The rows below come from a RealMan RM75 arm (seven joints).
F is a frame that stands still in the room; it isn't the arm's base.
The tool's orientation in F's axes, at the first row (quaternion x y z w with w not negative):
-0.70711 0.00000 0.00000 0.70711
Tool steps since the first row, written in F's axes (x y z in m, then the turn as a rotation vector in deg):
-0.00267 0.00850 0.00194 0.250 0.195 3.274
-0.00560 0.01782 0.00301 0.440 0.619 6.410
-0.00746 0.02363 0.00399 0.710 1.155 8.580
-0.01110 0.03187 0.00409 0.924 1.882 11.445
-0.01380 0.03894 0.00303 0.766 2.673 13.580
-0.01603 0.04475 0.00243 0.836 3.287 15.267
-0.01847 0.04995 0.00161 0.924 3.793 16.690
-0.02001 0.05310 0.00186 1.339 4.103 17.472
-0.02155 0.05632 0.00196 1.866 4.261 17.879
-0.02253 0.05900 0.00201 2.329 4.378 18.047
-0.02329 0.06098 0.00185 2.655 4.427 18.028
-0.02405 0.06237 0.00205 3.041 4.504 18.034
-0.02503 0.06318 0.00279 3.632 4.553 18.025
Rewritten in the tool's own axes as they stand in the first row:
-0.00267 -0.00194 0.00850 0.250 -3.274 0.195
-0.00560 -0.00301 0.01782 0.440 -6.410 0.619
-0.00746 -0.00399 0.02363 0.710 -8.580 1.155
-0.01110 -0.00409 0.03187 0.924 -11.445 1.882
-0.01380 -0.00303 0.03894 0.766 -13.580 2.673
-0.01603 -0.00243 0.04475 0.836 -15.267 3.287
-0.01847 -0.00161 0.04995 0.924 -16.690 3.793
-0.02001 -0.00186 0.05310 1.339 -17.472 4.103
-0.02155 -0.00196 0.05632 1.866 -17.879 4.261
-0.02253 -0.00201 0.05900 2.329 -18.047 4.378
-0.02329 -0.00185 0.06098 2.655 -18.028 4.427
-0.02405 -0.00205 0.06237 3.041 -18.034 4.504
-0.02503 -0.00279 0.06318 3.632 -18.025 4.553

